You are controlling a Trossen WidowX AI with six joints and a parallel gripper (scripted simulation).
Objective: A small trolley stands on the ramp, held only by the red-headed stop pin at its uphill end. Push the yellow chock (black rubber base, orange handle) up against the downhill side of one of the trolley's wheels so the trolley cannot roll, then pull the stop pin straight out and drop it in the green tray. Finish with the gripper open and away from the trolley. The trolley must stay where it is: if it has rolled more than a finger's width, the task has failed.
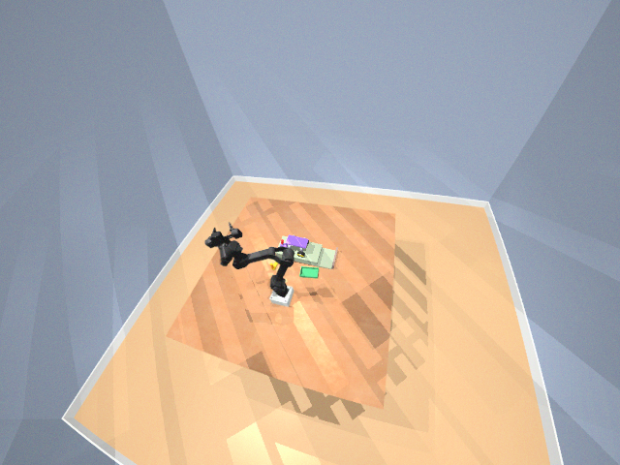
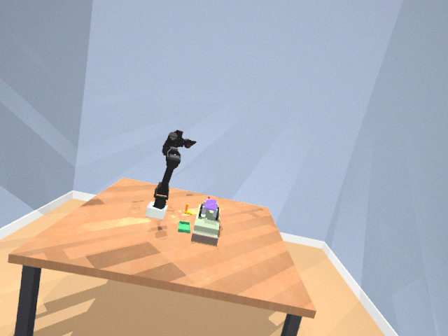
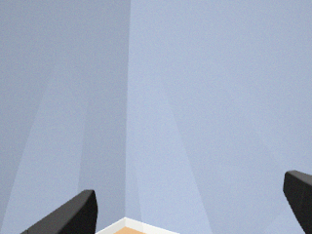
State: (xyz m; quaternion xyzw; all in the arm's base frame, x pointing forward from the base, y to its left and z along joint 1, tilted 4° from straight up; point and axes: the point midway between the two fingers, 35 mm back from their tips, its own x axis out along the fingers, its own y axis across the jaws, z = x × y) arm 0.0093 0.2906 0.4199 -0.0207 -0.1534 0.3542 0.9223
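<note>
Right now my gripper tip is 47 cm above the yellow chock, 14 cm to the left of it and 10 cm short of it. The rest, counted from my gripper tip: trolley (38 cm below, 26 cm to the right, 26 cm ahead); then ramp (44 cm below, 26 cm to the right, 26 cm ahead); then red-headed stop pin (36 cm below, 22 cm ahead, 16 cm to the right).
</note>
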